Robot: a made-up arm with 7 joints. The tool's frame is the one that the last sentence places. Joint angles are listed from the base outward.
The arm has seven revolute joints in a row. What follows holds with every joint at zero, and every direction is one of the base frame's.
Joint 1 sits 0.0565 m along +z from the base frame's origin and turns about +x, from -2.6 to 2.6 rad.
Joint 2 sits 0.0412 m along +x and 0.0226 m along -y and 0.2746 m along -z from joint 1 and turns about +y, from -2.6 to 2.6 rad.
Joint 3 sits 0.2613 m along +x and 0.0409 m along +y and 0.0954 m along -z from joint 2 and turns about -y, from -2.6 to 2.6 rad.
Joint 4 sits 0.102 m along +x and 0.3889 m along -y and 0.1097 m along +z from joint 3 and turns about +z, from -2.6 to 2.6 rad.
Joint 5 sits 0.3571 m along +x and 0.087 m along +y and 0.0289 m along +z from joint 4 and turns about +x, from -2.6 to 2.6 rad.
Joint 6 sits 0.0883 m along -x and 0.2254 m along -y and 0.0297 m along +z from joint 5 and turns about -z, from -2.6 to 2.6 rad.
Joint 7 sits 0.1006 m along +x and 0.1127 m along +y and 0.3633 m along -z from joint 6 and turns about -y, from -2.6 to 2.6 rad.
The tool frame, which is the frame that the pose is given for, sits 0.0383 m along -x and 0.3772 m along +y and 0.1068 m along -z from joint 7; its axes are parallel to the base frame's.
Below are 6 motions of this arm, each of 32 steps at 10 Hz.
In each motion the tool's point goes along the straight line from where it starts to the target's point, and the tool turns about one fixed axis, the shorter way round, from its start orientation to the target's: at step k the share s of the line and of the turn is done. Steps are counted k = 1, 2, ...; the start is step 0. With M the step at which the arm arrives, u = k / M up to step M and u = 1 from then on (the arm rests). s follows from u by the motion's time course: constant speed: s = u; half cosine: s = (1 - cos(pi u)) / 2; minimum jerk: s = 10 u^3 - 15 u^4 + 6 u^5.
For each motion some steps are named. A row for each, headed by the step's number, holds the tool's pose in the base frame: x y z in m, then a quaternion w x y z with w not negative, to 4 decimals.
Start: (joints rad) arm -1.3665 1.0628 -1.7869 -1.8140 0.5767 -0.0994 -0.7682
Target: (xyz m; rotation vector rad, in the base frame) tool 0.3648 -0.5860 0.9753 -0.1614 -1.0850 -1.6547
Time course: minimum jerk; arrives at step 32
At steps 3, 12, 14, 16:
3: -0.4475 -0.7971 0.6161 0.2762 0.4690 -0.1899 0.8171
12: -0.2282 -0.7401 0.7131 0.0410 0.4096 -0.0003 0.9114
14: -0.1391 -0.7170 0.7524 0.0571 -0.3728 -0.0779 -0.9229
16: -0.0443 -0.6923 0.7944 0.1605 -0.3266 -0.1596 -0.9176

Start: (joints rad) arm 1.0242 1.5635 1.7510 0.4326 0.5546 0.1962 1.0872
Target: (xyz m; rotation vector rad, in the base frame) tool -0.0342 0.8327 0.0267 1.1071 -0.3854 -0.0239
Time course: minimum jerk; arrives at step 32
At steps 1, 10, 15, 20, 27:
1: 0.3430 0.6391 0.0232 0.5741 0.6481 -0.4306 -0.2547
10: 0.2752 0.6739 0.0238 0.6312 0.6349 -0.3911 -0.2134
15: 0.1765 0.7246 0.0247 0.7066 0.6080 -0.3290 -0.1509
20: 0.0696 0.7794 0.0257 0.7770 0.5692 -0.2564 -0.0807
27: -0.0230 0.8269 0.0266 0.8276 0.5279 -0.1901 -0.0188

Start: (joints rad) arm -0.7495 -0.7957 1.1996 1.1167 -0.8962 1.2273 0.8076
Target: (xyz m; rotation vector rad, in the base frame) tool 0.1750 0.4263 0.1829 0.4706 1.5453 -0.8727
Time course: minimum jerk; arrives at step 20
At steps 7, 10, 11, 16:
7: -0.0005 0.4795 0.3087 0.3558 0.0617 0.8937 -0.2663
10: 0.0603 0.4611 0.2652 0.4509 0.1130 0.8293 -0.3102
11: 0.0817 0.4546 0.2498 0.4825 0.1306 0.8031 -0.3244
16: 0.1617 0.4303 0.1924 0.5911 0.1937 0.6896 -0.3709

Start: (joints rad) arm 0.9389 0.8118 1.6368 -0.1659 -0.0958 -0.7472 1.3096
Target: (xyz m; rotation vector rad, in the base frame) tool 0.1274 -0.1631 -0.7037 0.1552 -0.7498 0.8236
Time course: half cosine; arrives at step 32
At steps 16, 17, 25, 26, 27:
16: 0.3219 0.1194 -0.5168 0.6984 0.1742 -0.6775 0.1510
17: 0.3028 0.0917 -0.5351 0.7196 0.1656 -0.6509 0.1766
25: 0.1716 -0.0990 -0.6613 0.8263 0.0984 -0.4371 0.3412
26: 0.1602 -0.1155 -0.6722 0.8322 0.0921 -0.4165 0.3542
27: 0.1504 -0.1297 -0.6816 0.8368 0.0866 -0.3984 0.3653

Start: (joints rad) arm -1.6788 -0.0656 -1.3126 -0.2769 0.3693 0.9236 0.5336
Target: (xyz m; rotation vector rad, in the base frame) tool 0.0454 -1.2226 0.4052 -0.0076 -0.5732 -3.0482
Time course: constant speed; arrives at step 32
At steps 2, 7, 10, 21, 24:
2: 0.2962 -1.2208 0.5393 0.2444 -0.7314 -0.1423 -0.6206
7: 0.2544 -1.2211 0.5170 0.2159 -0.6352 -0.1585 -0.7244
10: 0.2293 -1.2213 0.5036 0.1965 -0.5709 -0.1666 -0.7796
21: 0.1374 -1.2220 0.4544 0.1140 -0.3020 -0.1851 -0.9282
24: 0.1123 -1.2221 0.4410 0.0892 -0.2221 -0.1869 -0.9528

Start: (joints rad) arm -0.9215 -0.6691 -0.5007 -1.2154 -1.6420 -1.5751 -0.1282
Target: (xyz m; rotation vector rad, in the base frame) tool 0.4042 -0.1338 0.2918 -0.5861 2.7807 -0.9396
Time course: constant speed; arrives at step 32
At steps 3, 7, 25, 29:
3: 0.0045 -0.0883 0.3388 0.5107 -0.4170 0.7140 -0.2358
7: 0.0597 -0.0946 0.3323 0.4567 -0.3925 0.7578 -0.2513
25: 0.3077 -0.1228 0.3032 0.1867 -0.2569 0.8988 -0.3023
29: 0.3629 -0.1291 0.2967 0.1227 -0.2222 0.9165 -0.3091

